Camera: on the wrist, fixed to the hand. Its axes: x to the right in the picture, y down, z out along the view.
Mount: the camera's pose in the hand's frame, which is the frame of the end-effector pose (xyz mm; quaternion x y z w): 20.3 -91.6 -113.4 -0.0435 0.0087 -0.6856 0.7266
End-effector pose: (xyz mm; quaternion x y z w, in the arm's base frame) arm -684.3 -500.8 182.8 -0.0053 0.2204 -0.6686 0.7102
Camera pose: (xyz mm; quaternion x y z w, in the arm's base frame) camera -807.2 -497.3 101.9 -0.1800 0.1918 -0.9632 0.0555
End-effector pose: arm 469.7 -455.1 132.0 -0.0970 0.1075 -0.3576 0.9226
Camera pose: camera 395.4 -546.9 44.2 -0.1812 0.0352 -0.8885 0.4200
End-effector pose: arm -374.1 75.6 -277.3 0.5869 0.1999 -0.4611 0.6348
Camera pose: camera -406.6 184.3 -371.0 0.2658 0.5732 -0.7565 0.1689
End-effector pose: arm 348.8 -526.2 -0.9 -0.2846 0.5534 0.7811 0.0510
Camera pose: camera 412.1 -597.3 -113.2 -0.5952 0.1735 0.5542 0.5554
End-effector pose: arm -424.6 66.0 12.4 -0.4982 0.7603 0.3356 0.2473
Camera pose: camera -352.5 -57.3 47.8 -0.8969 0.1984 0.1030 0.3815
